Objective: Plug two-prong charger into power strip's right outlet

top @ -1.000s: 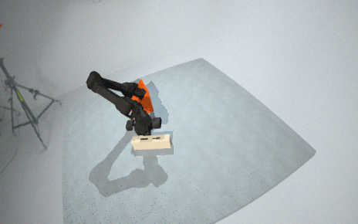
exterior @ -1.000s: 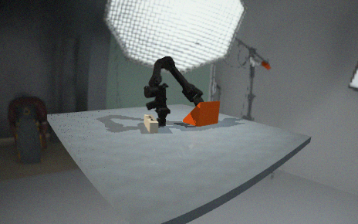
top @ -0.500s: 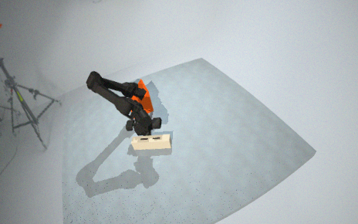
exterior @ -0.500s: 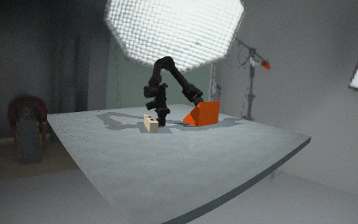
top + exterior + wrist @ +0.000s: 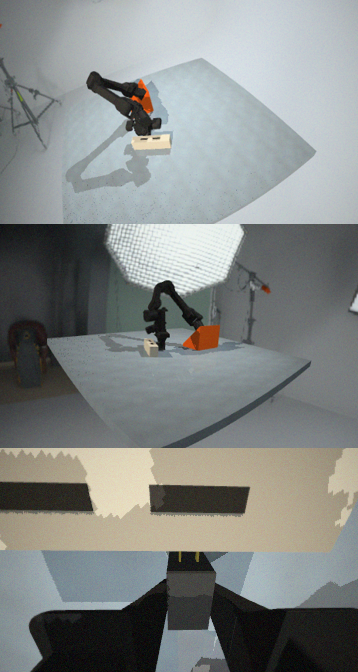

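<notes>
Right now the dark two-prong charger is 2 cm ahead of my gripper tip, 1 cm to the right of it and 1 cm above it.
</notes>
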